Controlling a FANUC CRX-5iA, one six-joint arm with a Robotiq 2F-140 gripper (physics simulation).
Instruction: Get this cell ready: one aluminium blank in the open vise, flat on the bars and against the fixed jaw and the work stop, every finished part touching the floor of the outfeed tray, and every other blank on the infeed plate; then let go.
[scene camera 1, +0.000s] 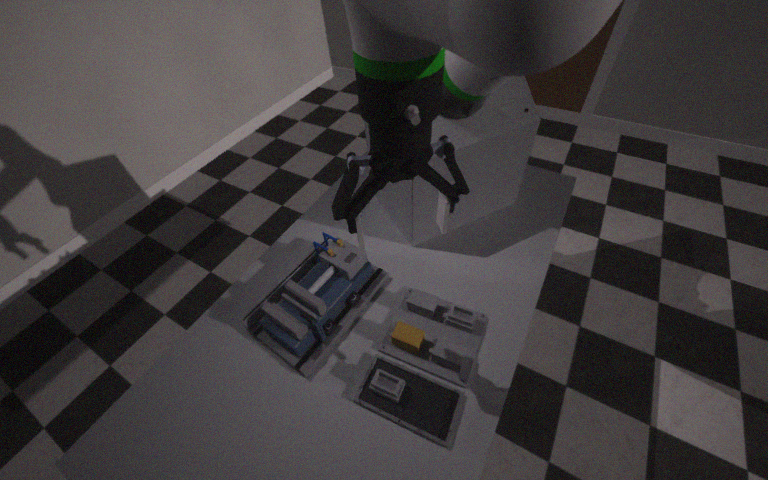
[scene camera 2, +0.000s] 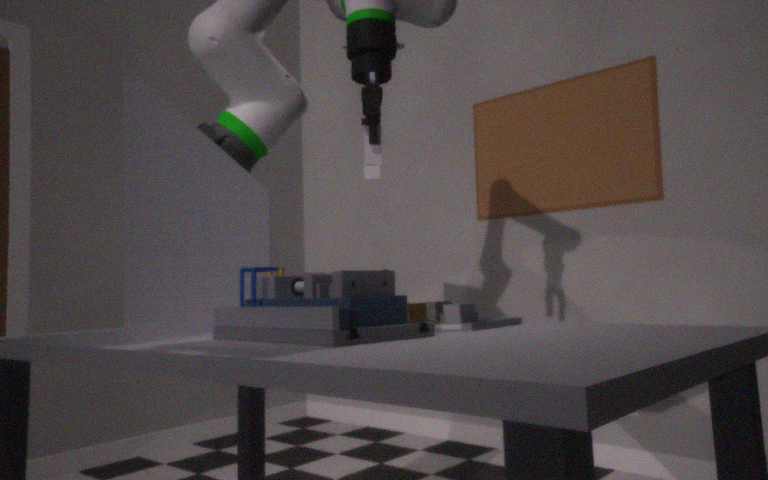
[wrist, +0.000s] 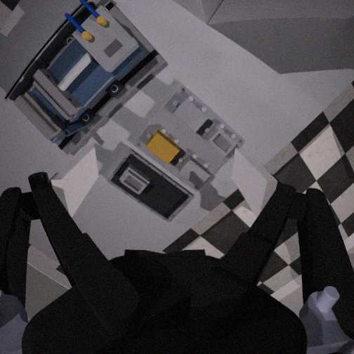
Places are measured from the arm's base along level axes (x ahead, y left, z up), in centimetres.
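Where they show: gripper, between the fingertips: (scene camera 1: 401, 235) (scene camera 2: 372, 172); arm's base, origin of its link: (scene camera 1: 454, 86) (scene camera 2: 217, 161).
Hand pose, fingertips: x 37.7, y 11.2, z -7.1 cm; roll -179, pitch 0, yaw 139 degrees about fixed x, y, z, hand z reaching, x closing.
Observation:
Things, the pixels of their centre, and the offset from my fingertips. "*": a spot on its surface instead.
- blue vise, middle of its body: (scene camera 2: 318, 304) (scene camera 1: 317, 292) dx +7.7, dy -18.8, dz -23.6 cm
- infeed plate, middle of its body: (scene camera 1: 434, 332) dx -0.7, dy +7.4, dz -28.2 cm
- pocketed finished part, middle of its body: (scene camera 1: 461, 317) dx -6.1, dy +11.0, dz -26.0 cm
- second grey blank, middle of its body: (scene camera 2: 435, 311) (scene camera 1: 448, 354) dx +2.7, dy +12.7, dz -26.0 cm
- dark outfeed tray, a spot on its surface: (scene camera 1: 404, 422) * dx +18.1, dy +12.1, dz -27.4 cm
- yellow block, middle of its body: (scene camera 2: 408, 313) (scene camera 1: 408, 337) dx +4.4, dy +3.9, dz -26.0 cm
The gripper (scene camera 1: 402, 234) (scene camera 2: 372, 169) (wrist: 166, 172) is open and empty, high above the table. The blue vise (scene camera 1: 342, 288) (scene camera 2: 370, 311) (wrist: 100, 75) has its grey jaws apart; no blank shows between them. On the infeed plate (scene camera 1: 438, 331) (wrist: 160, 117) are a grey blank (scene camera 1: 421, 306) (wrist: 192, 109) at the back left, a pocketed finished part (scene camera 1: 461, 317) (wrist: 220, 141) at the back right and a second grey blank (scene camera 1: 447, 360) (wrist: 194, 172) at the front right. Another finished part (scene camera 1: 387, 384) (wrist: 134, 179) is in the dark outfeed tray (scene camera 1: 404, 422) (wrist: 139, 200), at its left end.
A yellow block (scene camera 1: 407, 336) (scene camera 2: 416, 311) (wrist: 163, 146) stands at the infeed plate's front left. Blue hoses with yellow fittings (scene camera 1: 339, 242) (wrist: 102, 21) rise at the vise's back end. Small pins stand on the infeed plate. The outfeed tray lies directly in front of the plate.

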